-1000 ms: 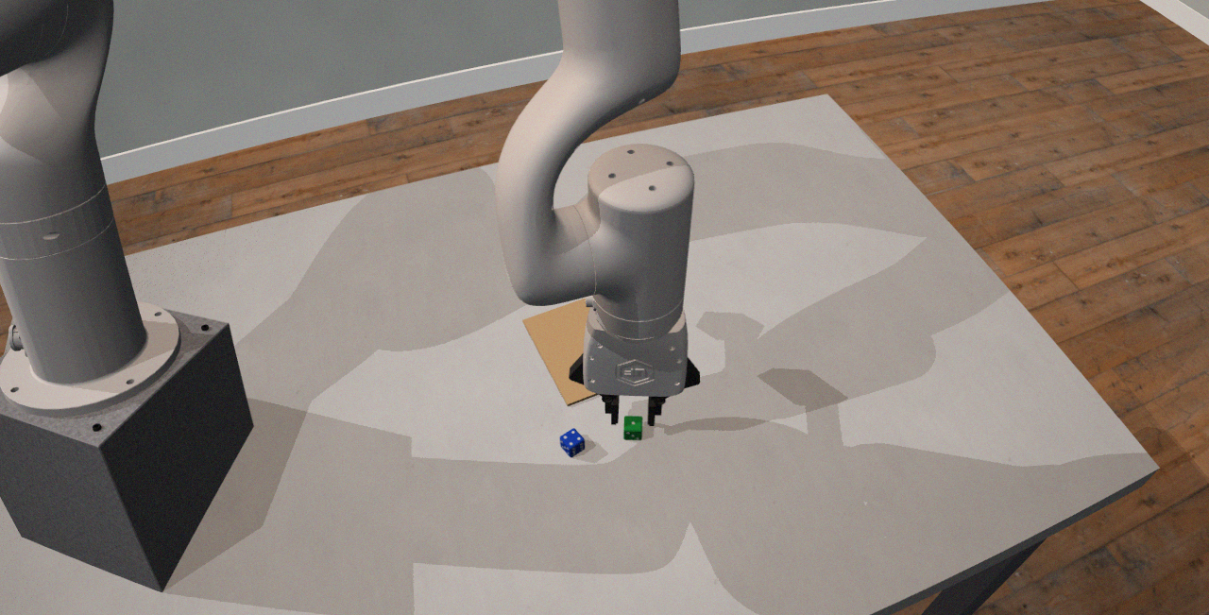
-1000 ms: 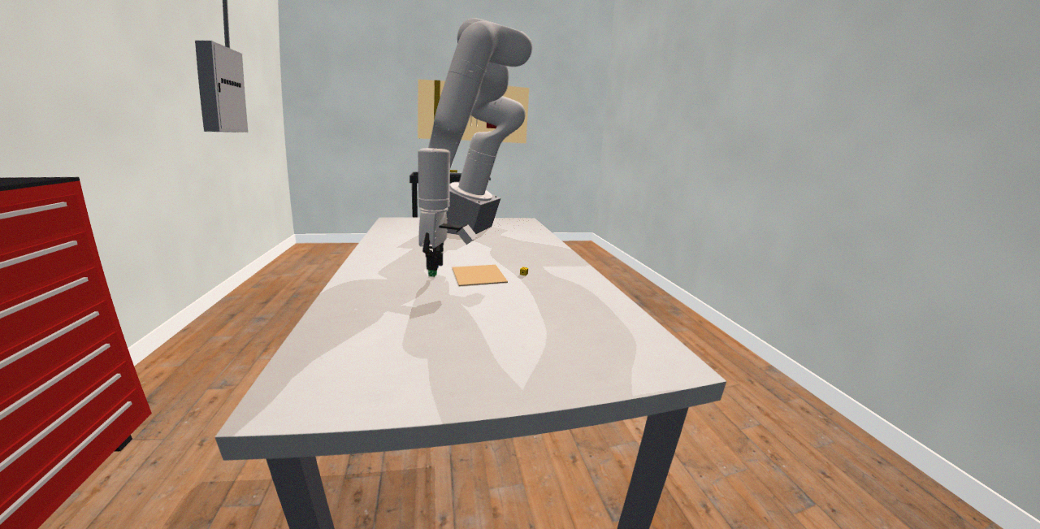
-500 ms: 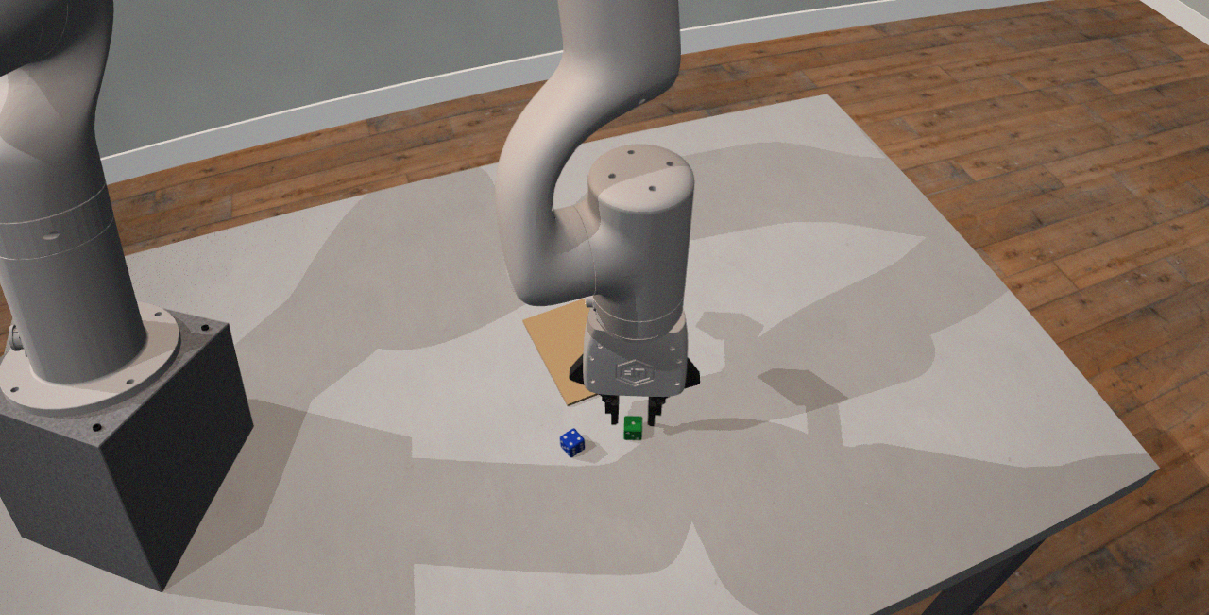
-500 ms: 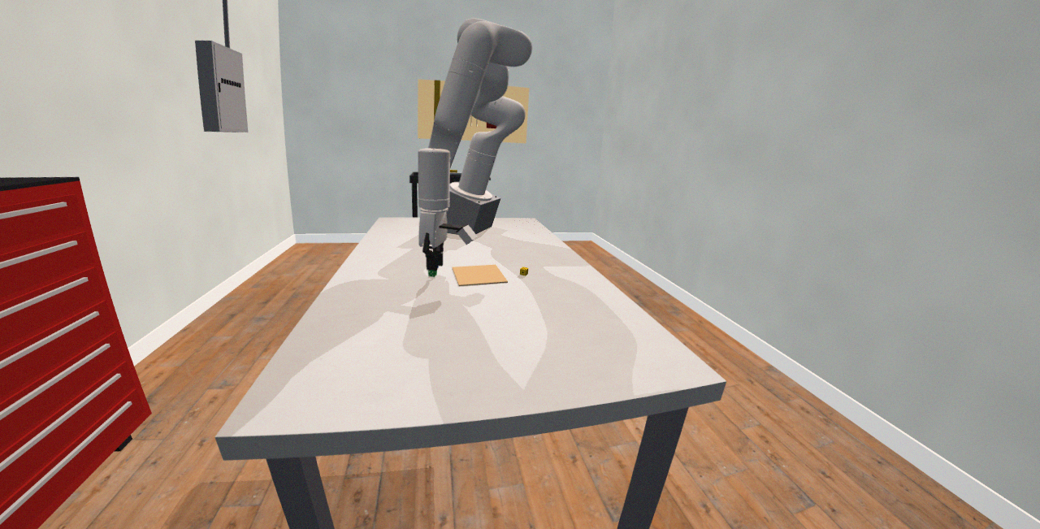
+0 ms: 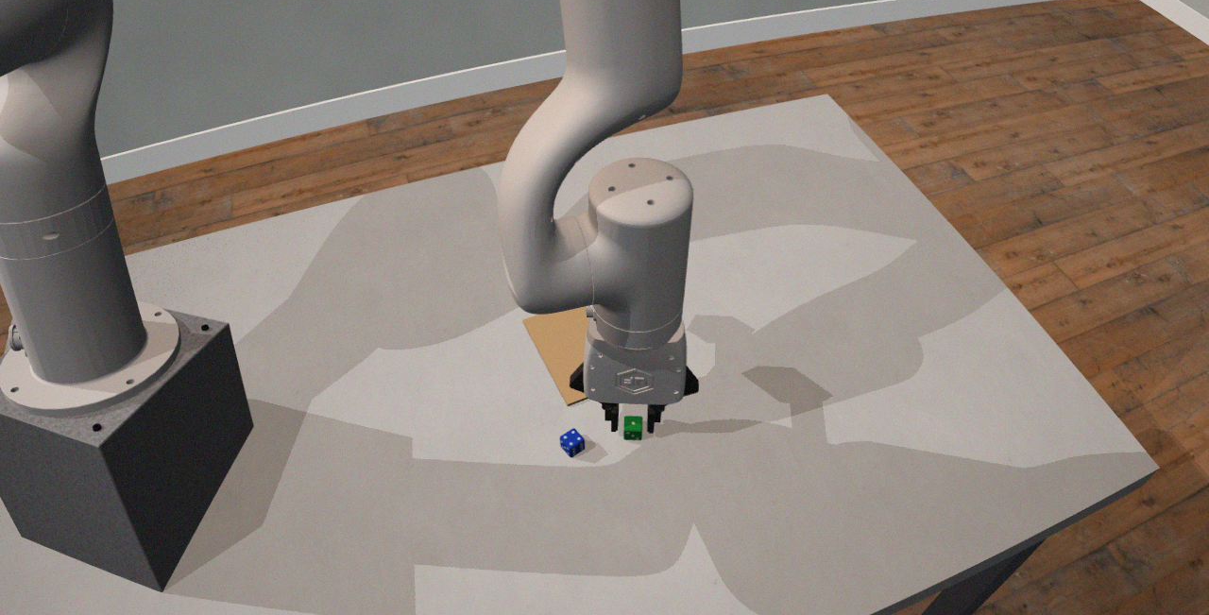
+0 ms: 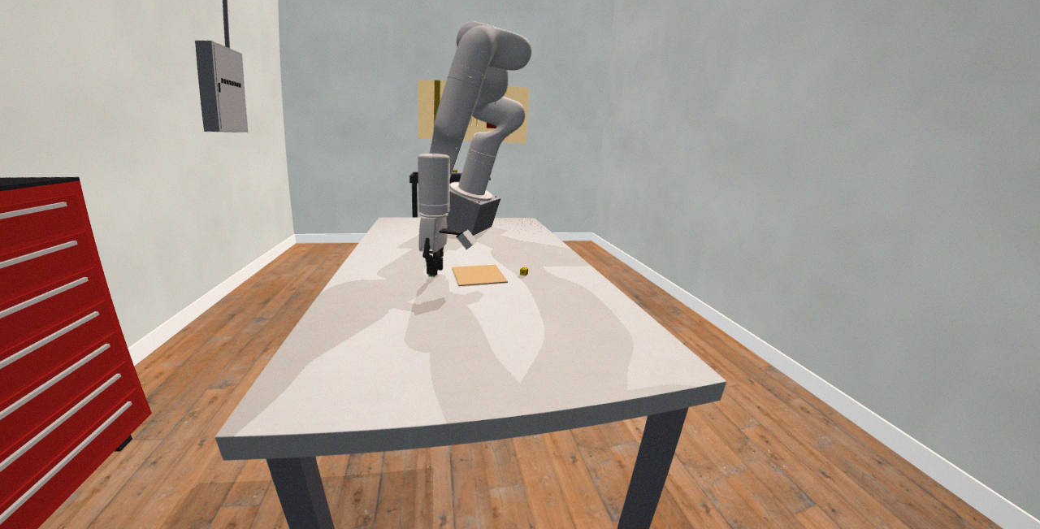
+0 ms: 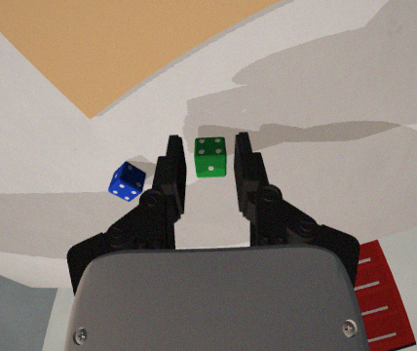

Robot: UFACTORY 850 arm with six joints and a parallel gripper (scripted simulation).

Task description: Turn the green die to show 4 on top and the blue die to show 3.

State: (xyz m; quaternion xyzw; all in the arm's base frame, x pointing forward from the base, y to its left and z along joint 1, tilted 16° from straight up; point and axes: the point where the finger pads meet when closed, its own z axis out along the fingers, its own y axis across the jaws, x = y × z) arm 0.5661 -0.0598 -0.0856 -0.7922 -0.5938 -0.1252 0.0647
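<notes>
My gripper is now 20 mm above the green die and 10 mm to the left of it. Round my hand: blue die (70 mm behind, 20 mm below, 10 mm to the right); then tan mat (130 mm to the left, 30 mm below, 10 mm behind); then yellow die (260 mm to the left, 20 mm below, 20 mm behind).
</notes>
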